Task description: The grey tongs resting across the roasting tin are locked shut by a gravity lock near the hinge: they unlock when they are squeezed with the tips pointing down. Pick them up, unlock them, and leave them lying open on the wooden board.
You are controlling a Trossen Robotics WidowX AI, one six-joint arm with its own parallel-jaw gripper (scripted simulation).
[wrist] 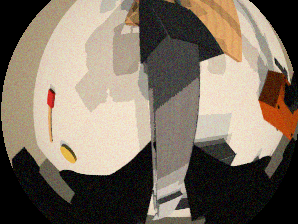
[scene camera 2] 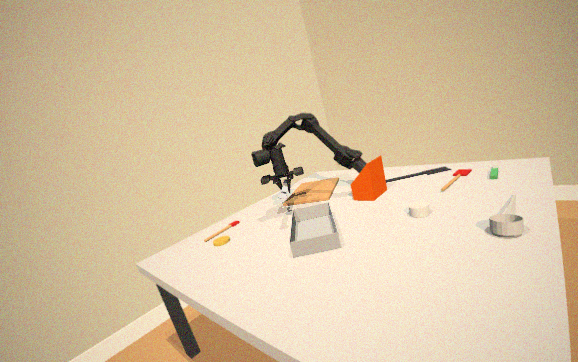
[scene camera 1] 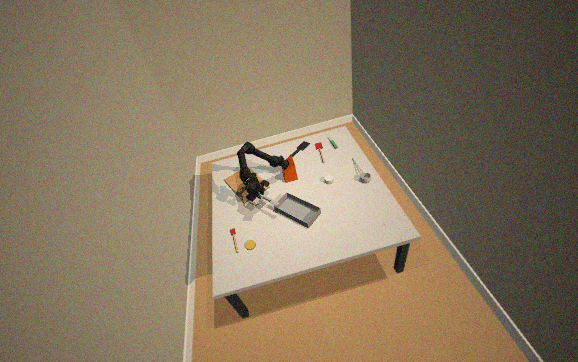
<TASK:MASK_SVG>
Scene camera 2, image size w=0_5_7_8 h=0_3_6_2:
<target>grey pot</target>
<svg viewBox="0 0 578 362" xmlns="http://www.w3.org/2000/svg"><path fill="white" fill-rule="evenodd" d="M516 194L513 194L506 209L506 214L495 214L489 217L492 233L514 236L524 232L523 218L510 214Z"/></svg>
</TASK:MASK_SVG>
